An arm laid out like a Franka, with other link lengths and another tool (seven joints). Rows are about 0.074 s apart.
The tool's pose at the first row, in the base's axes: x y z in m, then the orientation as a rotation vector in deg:
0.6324 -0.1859 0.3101 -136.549 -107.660 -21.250
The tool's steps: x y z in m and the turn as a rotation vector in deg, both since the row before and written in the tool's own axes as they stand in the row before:
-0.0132 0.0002 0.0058 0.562 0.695 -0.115
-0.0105 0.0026 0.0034 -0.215 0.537 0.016
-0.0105 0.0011 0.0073 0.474 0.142 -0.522
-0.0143 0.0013 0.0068 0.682 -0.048 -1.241
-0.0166 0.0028 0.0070 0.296 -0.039 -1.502
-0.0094 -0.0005 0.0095 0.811 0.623 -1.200
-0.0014 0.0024 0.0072 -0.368 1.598 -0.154
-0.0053 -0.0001 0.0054 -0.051 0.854 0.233
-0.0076 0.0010 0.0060 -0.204 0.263 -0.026
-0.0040 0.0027 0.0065 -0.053 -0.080 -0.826
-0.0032 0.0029 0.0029 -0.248 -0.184 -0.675
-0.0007 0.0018 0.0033 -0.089 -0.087 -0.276
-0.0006 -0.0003 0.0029 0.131 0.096 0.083
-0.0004 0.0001 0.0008 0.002 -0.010 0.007
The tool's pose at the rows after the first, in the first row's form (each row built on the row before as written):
0.6305 -0.1972 0.3013 -135.656 -107.366 -21.459
0.6312 -0.2070 0.2956 -135.466 -107.171 -22.275
0.6310 -0.2154 0.2859 -134.633 -107.645 -21.994
0.6302 -0.2276 0.2757 -133.170 -109.033 -21.359
0.6307 -0.2422 0.2648 -131.699 -110.817 -21.159
0.6298 -0.2488 0.2532 -129.749 -111.772 -21.097
0.6327 -0.2487 0.2460 -128.830 -111.281 -23.189
0.6325 -0.2522 0.2393 -128.521 -110.600 -24.105
0.6332 -0.2578 0.2313 -128.455 -110.548 -24.598
0.6361 -0.2601 0.2241 -127.817 -111.590 -24.680
0.6389 -0.2627 0.2206 -127.490 -112.542 -24.843
0.6410 -0.2626 0.2174 -127.355 -112.934 -24.884
0.6410 -0.2623 0.2144 -127.288 -112.759 -24.831
0.6412 -0.2625 0.2135 -127.300 -112.755 -24.818

